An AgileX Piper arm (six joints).
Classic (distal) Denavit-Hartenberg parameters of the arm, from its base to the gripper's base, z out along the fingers. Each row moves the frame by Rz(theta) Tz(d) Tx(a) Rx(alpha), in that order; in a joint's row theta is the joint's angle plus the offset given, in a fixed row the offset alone. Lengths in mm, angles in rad.
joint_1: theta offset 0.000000  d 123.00  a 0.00  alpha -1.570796
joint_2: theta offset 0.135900  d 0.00  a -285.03  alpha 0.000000
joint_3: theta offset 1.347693  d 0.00  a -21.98  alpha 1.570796
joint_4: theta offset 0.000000  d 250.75  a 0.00  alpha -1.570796
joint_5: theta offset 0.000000  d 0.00  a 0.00  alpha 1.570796
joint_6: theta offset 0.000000  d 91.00  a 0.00  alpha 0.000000
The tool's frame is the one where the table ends.
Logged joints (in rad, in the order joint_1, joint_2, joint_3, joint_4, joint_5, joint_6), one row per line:
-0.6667, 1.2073, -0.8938, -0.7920, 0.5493, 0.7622
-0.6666, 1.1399, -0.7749, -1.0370, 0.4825, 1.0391
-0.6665, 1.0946, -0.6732, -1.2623, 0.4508, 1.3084
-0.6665, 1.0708, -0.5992, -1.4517, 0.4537, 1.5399
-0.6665, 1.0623, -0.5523, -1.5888, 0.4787, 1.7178
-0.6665, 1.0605, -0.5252, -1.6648, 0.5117, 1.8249
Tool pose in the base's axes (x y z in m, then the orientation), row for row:
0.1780, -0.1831, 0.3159, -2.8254, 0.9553, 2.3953
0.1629, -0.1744, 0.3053, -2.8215, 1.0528, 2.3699
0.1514, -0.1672, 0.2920, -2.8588, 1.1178, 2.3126
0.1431, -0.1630, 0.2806, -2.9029, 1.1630, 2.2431
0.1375, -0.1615, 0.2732, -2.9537, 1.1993, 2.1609
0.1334, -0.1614, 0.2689, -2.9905, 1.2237, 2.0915
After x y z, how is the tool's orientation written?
As angles about the fixed x, y, z axes (roll, pitch, yaw), in radians.
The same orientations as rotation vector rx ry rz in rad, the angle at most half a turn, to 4 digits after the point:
0.9923, 2.0259, -0.7580
0.9968, 1.9175, -0.7923
1.0130, 1.8399, -0.7995
1.0375, 1.7792, -0.8079
1.0681, 1.7240, -0.8198
1.0972, 1.6816, -0.8365

